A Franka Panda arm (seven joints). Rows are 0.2 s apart.
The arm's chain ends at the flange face. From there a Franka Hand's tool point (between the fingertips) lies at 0.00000 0.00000 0.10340 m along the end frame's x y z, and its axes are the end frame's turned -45 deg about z.
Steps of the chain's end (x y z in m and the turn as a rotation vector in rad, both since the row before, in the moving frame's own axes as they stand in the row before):
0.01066 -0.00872 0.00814 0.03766 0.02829 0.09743
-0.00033 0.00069 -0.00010 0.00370 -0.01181 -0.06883
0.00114 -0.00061 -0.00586 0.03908 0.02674 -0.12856
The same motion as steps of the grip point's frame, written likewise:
0.01855 0.00092 0.00803 0.00663 0.04663 0.09743
-0.00135 -0.00086 -0.00011 0.01097 -0.00573 -0.06883
0.00598 -0.00083 -0.00598 0.00873 0.04654 -0.12856

